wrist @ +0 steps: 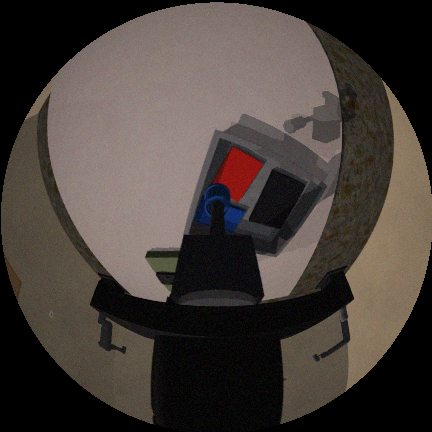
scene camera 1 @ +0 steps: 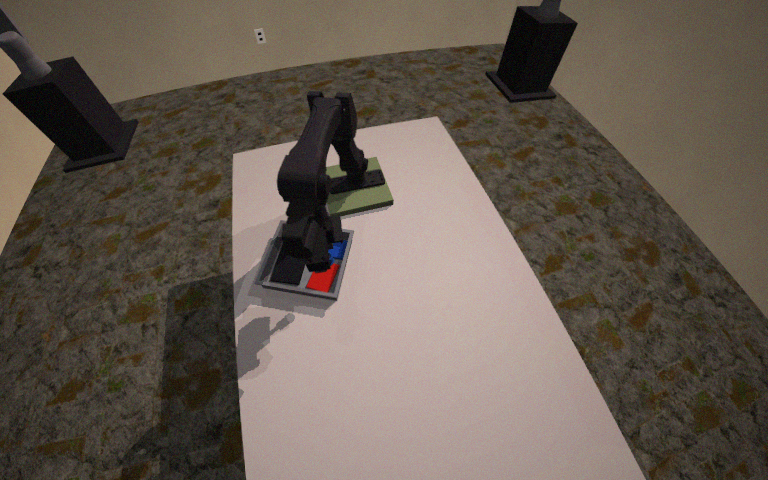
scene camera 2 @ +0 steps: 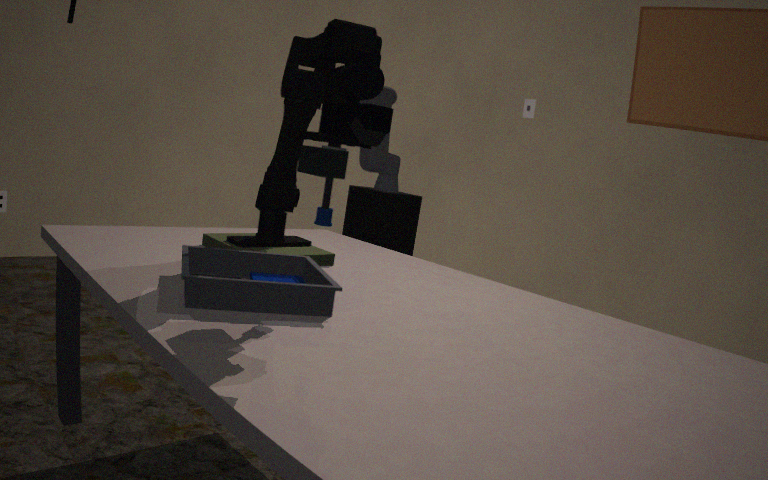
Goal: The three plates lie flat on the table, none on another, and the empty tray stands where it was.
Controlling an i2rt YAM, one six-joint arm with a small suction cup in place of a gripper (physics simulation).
grey tray: wrist 267, 240; scene camera 1; scene camera 2
same spot on grey tray: (scene camera 1: 263, 278) = (scene camera 2: 186, 280)
